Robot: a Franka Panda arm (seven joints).
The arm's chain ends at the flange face. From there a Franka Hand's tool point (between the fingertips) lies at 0.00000 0.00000 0.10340 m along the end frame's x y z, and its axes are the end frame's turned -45 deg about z.
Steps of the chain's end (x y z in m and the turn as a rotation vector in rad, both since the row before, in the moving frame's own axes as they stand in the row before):
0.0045 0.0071 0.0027 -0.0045 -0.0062 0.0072
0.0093 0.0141 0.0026 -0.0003 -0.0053 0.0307
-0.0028 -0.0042 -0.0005 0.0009 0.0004 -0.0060
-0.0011 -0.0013 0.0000 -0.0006 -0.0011 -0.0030
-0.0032 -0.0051 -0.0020 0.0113 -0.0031 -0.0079
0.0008 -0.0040 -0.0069 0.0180 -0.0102 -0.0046
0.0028 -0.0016 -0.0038 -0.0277 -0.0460 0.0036
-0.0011 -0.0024 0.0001 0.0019 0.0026 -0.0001
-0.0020 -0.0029 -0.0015 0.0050 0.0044 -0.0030
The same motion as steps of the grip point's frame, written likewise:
-0.0026 0.0081 0.0027 0.0012 -0.0076 0.0072
-0.0038 0.0162 0.0026 0.0035 -0.0040 0.0307
0.0011 -0.0050 -0.0005 0.0004 0.0009 -0.0060
0.0000 -0.0017 0.0000 0.0004 -0.0012 -0.0030
0.0019 -0.0069 -0.0020 0.0102 0.0058 -0.0079
0.0040 -0.0043 -0.0069 0.0199 0.0055 -0.0046
-0.0023 -0.0005 -0.0039 0.0129 -0.0521 0.0036
0.0012 -0.0024 0.0001 -0.0005 0.0032 -0.0001
0.0013 -0.0035 -0.0015 0.0004 0.0066 -0.0030

